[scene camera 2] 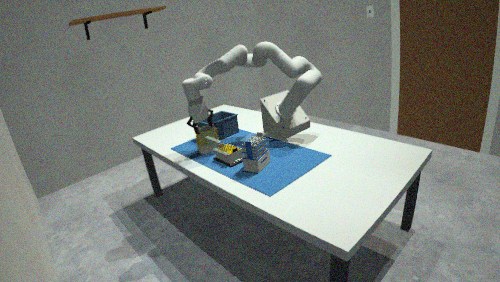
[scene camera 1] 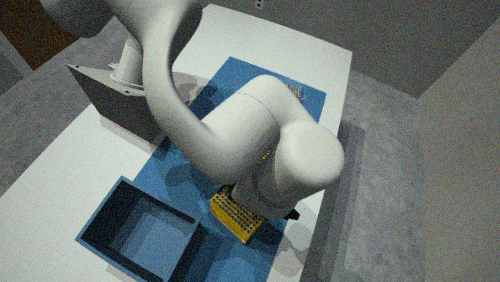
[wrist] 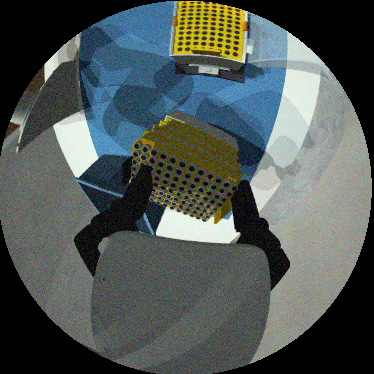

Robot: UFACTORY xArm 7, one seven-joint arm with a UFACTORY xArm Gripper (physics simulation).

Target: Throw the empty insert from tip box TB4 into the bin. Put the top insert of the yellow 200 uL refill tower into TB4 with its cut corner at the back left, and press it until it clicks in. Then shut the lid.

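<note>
The yellow 200 uL refill tower (scene camera 1: 235, 216) (scene camera 2: 205, 140) (wrist: 188, 170) stands on the blue mat (scene camera 1: 240, 73) (scene camera 2: 288, 165), next to the bin. My gripper (scene camera 2: 201, 123) (wrist: 194, 182) is open. Its two black fingers stand on either side of the tower's top insert, and I cannot tell whether they touch it. Tip box TB4 (scene camera 2: 229, 155) (wrist: 209, 33) stands farther along the mat with its clear lid open. A yellow insert with empty holes sits in it. In scene camera 1 the arm hides my gripper and TB4.
The dark blue bin (scene camera 1: 154, 202) (scene camera 2: 225, 123) (wrist: 104, 170) stands open right behind the yellow tower. A blue refill tower (scene camera 2: 255, 154) (scene camera 1: 296, 90) stands beyond TB4. The robot's base (scene camera 2: 282, 120) is at the back of the white table (scene camera 2: 347, 196).
</note>
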